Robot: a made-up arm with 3 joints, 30 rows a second.
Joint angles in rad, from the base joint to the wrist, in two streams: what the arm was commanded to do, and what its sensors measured. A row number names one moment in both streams.
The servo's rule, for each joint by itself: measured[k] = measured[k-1] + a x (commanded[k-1-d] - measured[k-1]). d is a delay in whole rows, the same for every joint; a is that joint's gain. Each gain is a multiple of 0.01, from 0.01 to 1. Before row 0 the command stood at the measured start. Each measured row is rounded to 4 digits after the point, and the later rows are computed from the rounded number. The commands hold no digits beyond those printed.
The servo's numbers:
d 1
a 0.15 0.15 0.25
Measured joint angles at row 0: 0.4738, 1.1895, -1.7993
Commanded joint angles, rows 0 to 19: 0.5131, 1.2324, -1.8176; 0.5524, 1.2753, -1.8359; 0.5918, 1.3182, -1.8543; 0.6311, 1.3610, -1.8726; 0.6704, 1.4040, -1.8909; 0.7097, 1.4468, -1.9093; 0.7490, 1.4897, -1.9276; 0.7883, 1.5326, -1.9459; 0.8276, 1.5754, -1.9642; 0.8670, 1.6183, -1.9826; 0.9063, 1.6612, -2.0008; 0.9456, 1.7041, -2.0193; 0.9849, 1.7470, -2.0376; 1.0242, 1.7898, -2.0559; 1.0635, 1.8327, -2.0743; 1.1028, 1.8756, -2.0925; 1.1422, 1.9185, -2.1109; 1.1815, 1.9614, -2.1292; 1.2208, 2.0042, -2.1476; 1.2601, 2.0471, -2.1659
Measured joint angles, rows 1 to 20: 0.4738, 1.1895, -1.7993; 0.4797, 1.1959, -1.8039; 0.4906, 1.2078, -1.8119; 0.5058, 1.2244, -1.8225; 0.5246, 1.2449, -1.8350; 0.5465, 1.2688, -1.8490; 0.5710, 1.2955, -1.8641; 0.5977, 1.3246, -1.8800; 0.6263, 1.3558, -1.8965; 0.6565, 1.3887, -1.9134; 0.6881, 1.4231, -1.9307; 0.7208, 1.4588, -1.9482; 0.7545, 1.4956, -1.9660; 0.7891, 1.5333, -1.9839; 0.8244, 1.5718, -2.0019; 0.8603, 1.6109, -2.0200; 0.8967, 1.6506, -2.0381; 0.9335, 1.6908, -2.0563; 0.9707, 1.7314, -2.0745; 1.0082, 1.7723, -2.0928
